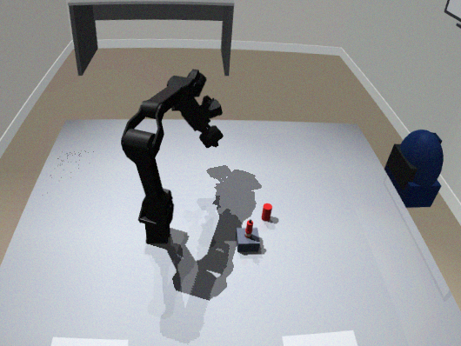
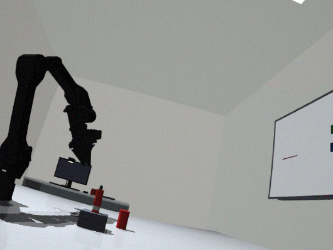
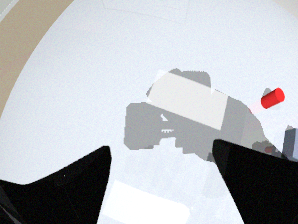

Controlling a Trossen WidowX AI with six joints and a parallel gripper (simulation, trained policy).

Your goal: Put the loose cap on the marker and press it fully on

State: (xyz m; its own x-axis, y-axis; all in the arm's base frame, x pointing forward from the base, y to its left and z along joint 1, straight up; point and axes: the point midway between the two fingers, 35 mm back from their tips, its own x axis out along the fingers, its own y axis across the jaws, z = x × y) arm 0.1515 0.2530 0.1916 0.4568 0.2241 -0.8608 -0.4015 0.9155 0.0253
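Right now my gripper tip is 17 cm short of the red cap, 19 cm to the left of it and 14 cm above it. Also, from my gripper tip: holder block: 10 cm ahead, 30 cm to the right, 14 cm below.
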